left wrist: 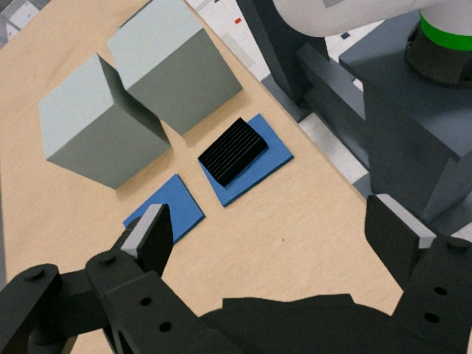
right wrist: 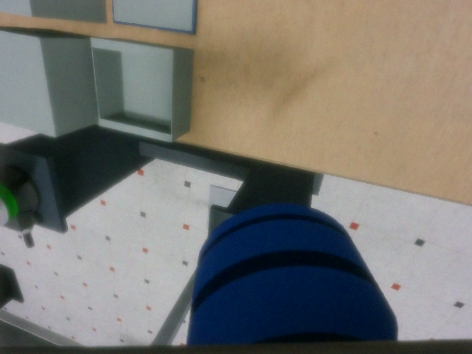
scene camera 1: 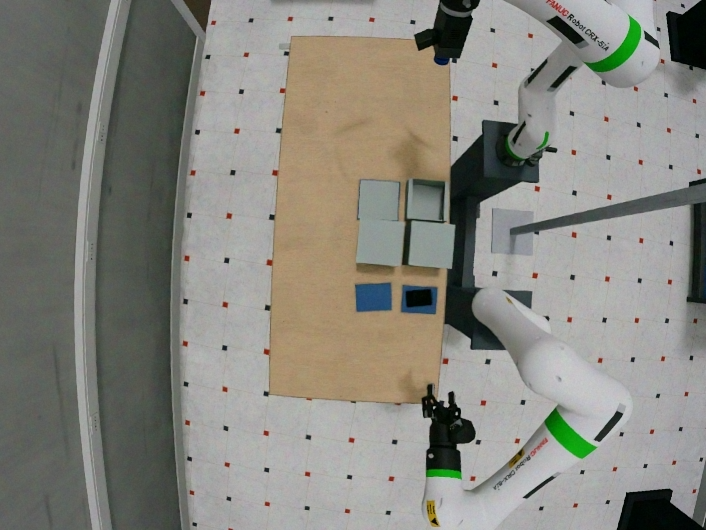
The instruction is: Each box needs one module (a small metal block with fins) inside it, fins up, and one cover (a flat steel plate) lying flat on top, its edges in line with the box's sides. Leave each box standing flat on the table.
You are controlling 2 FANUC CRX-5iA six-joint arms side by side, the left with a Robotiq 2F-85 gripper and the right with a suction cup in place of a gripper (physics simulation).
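Observation:
An open, empty grey box (scene camera 1: pixel 447 199) (right wrist: pixel 181 95) stands on the table beside two taller grey boxes, one at the left (scene camera 1: pixel 380 242) (left wrist: pixel 80 115) and one at the right (scene camera 1: pixel 431 245) (left wrist: pixel 155 45) (right wrist: pixel 25 80). Both have closed flat tops; their insides are hidden. A pale flat cover (scene camera 1: pixel 379 199) (right wrist: pixel 155 12) lies left of the open box in the scene view, blue at its edges. The black finned module (scene camera 1: pixel 419 297) (left wrist: pixel 232 152) lies fins up on a blue pad (scene camera 1: pixel 432 309) (left wrist: pixel 255 172). My left gripper (scene camera 1: pixel 440 392) (left wrist: pixel 277 225) is open near the table's lower edge. My right suction cup (scene camera 1: pixel 440 59) (right wrist: pixel 295 285) holds nothing, at the upper right edge.
A bare blue pad (scene camera 1: pixel 373 297) (left wrist: pixel 187 205) lies left of the module's pad in the scene view. The wooden table (scene camera 1: pixel 319 142) (left wrist: pixel 300 260) (right wrist: pixel 350 75) has the dark arm pedestals along its right side. A grey post (scene camera 1: pixel 604 213) slants further right.

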